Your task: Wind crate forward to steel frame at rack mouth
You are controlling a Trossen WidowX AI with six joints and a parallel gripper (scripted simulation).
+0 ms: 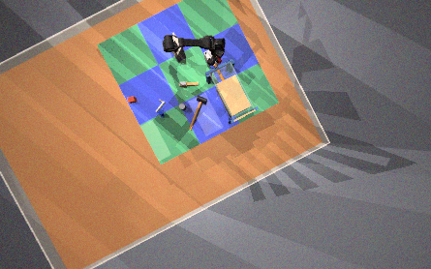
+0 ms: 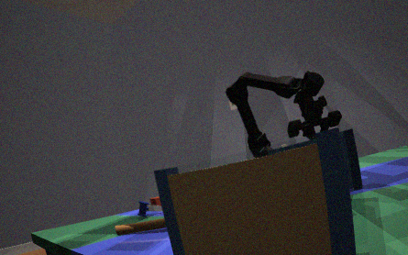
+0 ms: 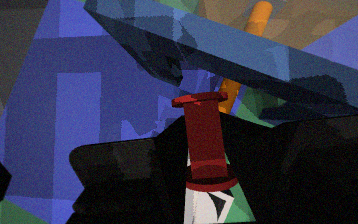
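Right now the red grip is 10 mm to the right of my gripper tip and 10 mm behind it. Round my gripper tip: blue-framed guard cubby (290 mm ahead, 50 mm below, 40 mm to the right); winch (130 mm behind, 100 mm below, 30 mm to the right); blue piece (690 mm to the right, 100 mm below, 80 mm ahead).
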